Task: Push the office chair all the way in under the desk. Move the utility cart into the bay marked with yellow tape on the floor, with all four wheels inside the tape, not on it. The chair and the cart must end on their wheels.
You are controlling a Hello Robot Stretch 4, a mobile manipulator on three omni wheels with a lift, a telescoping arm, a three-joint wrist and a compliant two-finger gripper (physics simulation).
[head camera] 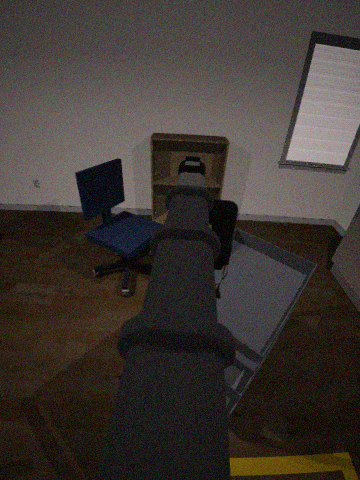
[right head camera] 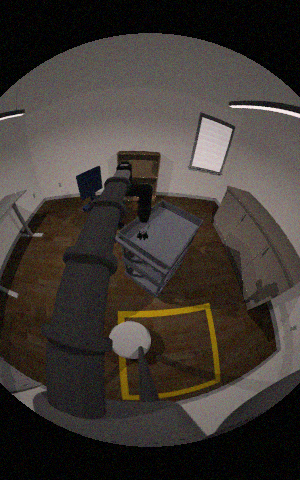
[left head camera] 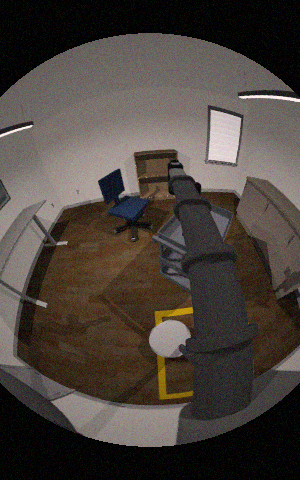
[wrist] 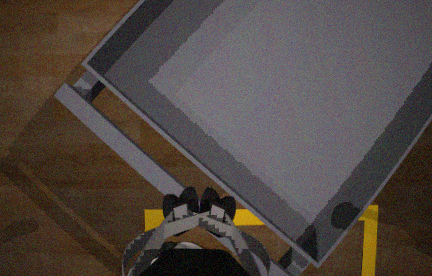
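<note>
The blue office chair (head camera: 125,234) (left head camera: 129,206) (right head camera: 90,183) stands upright on its wheeled base, out in the room and apart from the desk (left head camera: 20,227) (right head camera: 9,200) at the left. The grey utility cart (head camera: 265,290) (left head camera: 220,220) (right head camera: 167,227) (wrist: 300,100) stands upright and turned at an angle, beyond the bay of yellow tape (head camera: 290,464) (left head camera: 161,380) (right head camera: 215,345) (wrist: 370,245). Its wheels are hidden. My gripper (right head camera: 143,235) (wrist: 199,202) is shut and empty. In the wrist view it appears over the gap between the cart's handle bar (wrist: 125,142) and tray rim. Contact cannot be told.
A wooden bookshelf (head camera: 190,137) (left head camera: 156,153) (right head camera: 139,154) stands at the far wall. A long cabinet (left head camera: 270,225) (right head camera: 255,240) stands along the right wall. A white round disc (left head camera: 170,339) (right head camera: 130,340) overlaps the tape's left side. My arm covers part of the cart in the head view.
</note>
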